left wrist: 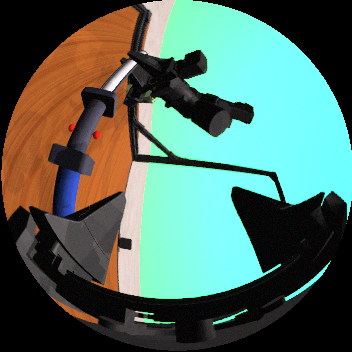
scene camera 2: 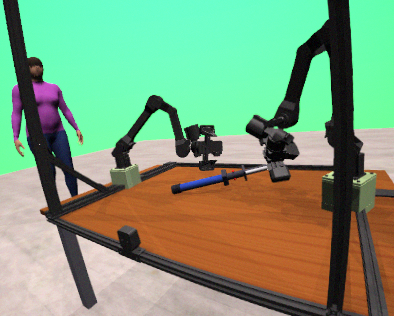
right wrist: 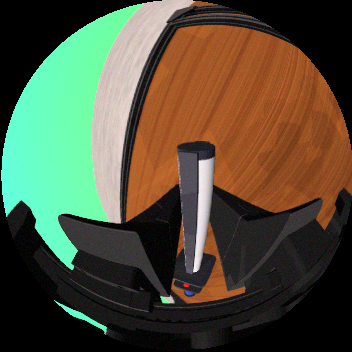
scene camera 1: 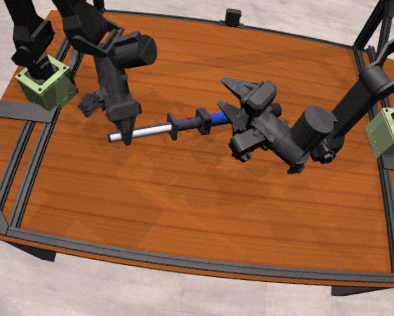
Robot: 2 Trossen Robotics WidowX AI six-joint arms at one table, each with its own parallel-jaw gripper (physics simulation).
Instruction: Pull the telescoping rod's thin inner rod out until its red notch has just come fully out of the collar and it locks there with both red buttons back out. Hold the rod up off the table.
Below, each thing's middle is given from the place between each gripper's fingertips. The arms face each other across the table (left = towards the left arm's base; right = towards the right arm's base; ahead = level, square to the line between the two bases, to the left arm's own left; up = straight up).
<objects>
I see my right gripper 14 cm to the right of the thin silver inner rod [right wrist: 196, 158], 9 cm past it and 1 cm above it. The rest, counted from my right hand: telescoping rod [scene camera 1: 203, 121] (15 cm to the left, 10 cm behind, 2 cm below).
Right now my left hand is 1 cm short of the thin silver inner rod, 4 cm to the left of it and 11 cm above it. Also, from my left hand: telescoping rod: 2 cm to the right, 12 cm below.
</objects>
